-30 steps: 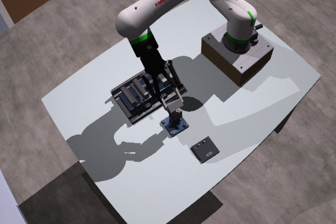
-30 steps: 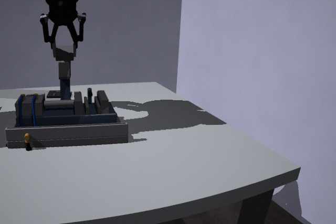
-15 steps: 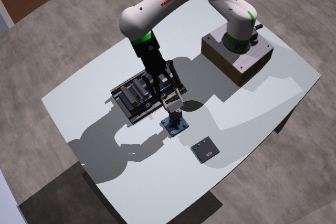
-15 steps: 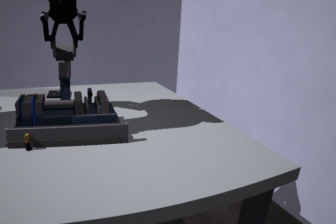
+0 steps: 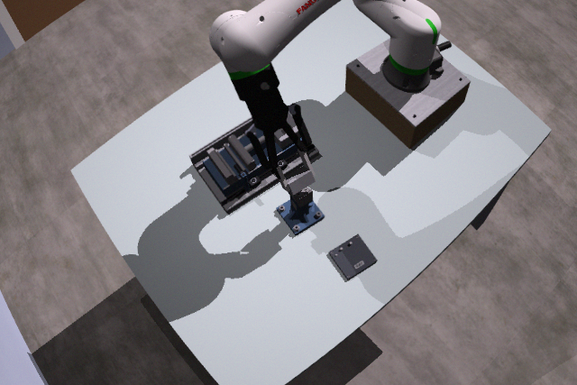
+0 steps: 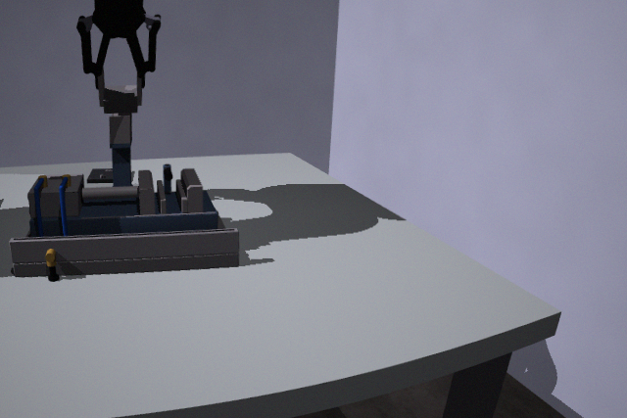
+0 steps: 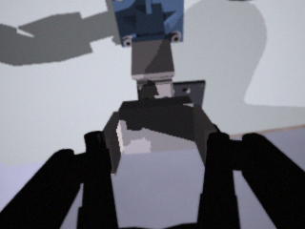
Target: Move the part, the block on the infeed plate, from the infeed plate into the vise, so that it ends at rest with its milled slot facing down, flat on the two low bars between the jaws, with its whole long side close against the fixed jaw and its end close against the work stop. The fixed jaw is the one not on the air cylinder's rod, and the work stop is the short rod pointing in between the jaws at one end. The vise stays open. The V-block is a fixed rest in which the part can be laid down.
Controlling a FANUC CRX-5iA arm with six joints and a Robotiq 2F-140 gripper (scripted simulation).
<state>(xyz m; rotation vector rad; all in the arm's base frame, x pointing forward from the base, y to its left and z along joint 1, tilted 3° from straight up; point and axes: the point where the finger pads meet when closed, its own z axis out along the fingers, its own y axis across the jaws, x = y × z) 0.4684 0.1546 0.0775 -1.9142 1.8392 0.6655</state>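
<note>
Now: the part 2 cm to the left of my hand and 3 cm below it. From my hand the other things lie so: cylinder rod 1 cm ahead, 19 cm to the right, 13 cm below; blue work stop 9 cm ahead, 11 cm to the right, 15 cm below; black work stop 9 cm ahead, 14 cm to the right, 12 cm below.
</note>
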